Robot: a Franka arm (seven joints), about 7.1 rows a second.
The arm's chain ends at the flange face. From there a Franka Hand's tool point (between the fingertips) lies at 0.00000 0.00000 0.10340 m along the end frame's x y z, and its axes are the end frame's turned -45 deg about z.
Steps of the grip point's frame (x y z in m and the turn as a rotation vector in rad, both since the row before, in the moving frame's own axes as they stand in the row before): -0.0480 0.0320 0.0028 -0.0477 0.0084 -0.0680; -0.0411 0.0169 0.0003 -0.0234 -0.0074 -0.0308; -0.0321 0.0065 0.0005 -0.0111 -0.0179 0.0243
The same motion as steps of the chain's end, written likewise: -0.0155 0.0538 0.0029 -0.0278 0.0397 -0.0680; -0.0183 0.0388 0.0003 -0.0218 0.0113 -0.0308; -0.0176 0.0252 0.0005 -0.0205 -0.0048 0.0243
